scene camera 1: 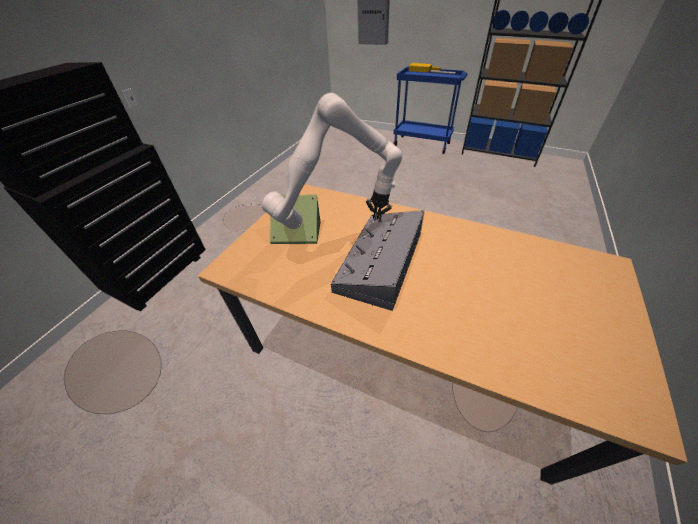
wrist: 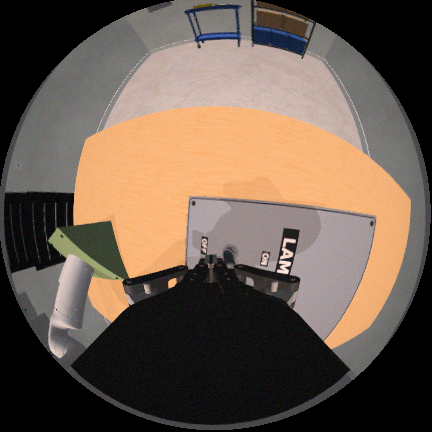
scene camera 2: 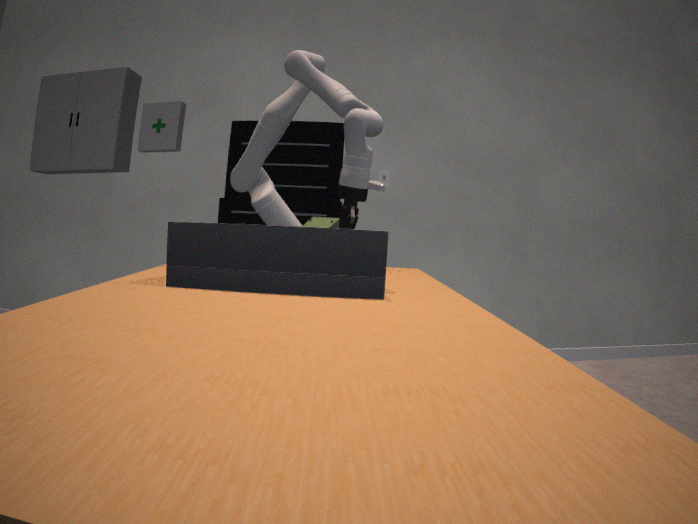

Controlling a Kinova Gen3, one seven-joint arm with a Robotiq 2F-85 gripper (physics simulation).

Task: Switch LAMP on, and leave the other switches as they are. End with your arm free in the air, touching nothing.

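Places are measured from the arm's base along level axes (x right, y up, z back), in millimetres.
Pixels of known places: gripper, fingertip midpoint: (scene camera 1: 375, 219) (wrist: 210, 261); arm's base, origin of the base link: (scene camera 1: 293, 220) (wrist: 81, 262).
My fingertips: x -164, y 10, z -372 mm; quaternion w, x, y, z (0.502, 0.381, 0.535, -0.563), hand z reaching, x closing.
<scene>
For each thing: its top centre in the pictures, then the offset to it from my fingertips. "*": a spot on its surface instead. Level surfaces: height alone.
- LAMP label, middle of its top: (wrist: 285, 262) dx -20, dy +13, dz -89 mm
- OFF mark, surface spot: (wrist: 204, 245) * dx -10, dy -26, dz +16 mm
- LAMP lever, middle of its top: (wrist: 227, 268) dx -13, dy +36, dz -20 mm
- wooden table, its level: dy -98 mm
The grey sloped switch console (scene camera 1: 395, 256) (scene camera 2: 276, 251) (wrist: 335, 245) stands on the table, with several levers in a row. In the wrist view the LAMP label (wrist: 289, 250) is partly covered by my gripper, with the ON mark (wrist: 265, 258) and OFF mark (wrist: 204, 245) showing. The LAMP lever (wrist: 229, 256) stands between the marks; its lower part in that view is hidden by the gripper, so its tilt is unclear. My gripper (scene camera 1: 377, 216) (wrist: 210, 261) is shut and empty, low over the console's far end, on the OFF side close beside the lever. Contact cannot be told.
The other levers (scene camera 1: 368, 231) (scene camera 1: 360, 249) (scene camera 1: 349, 269) run along the console toward scene camera 1. The green base block (scene camera 1: 307, 209) (scene camera 2: 321, 222) (wrist: 95, 250) carries the arm at the end of the wooden table (scene camera 1: 507, 293). A black drawer cabinet (scene camera 1: 121, 219) stands beyond the table.
</scene>
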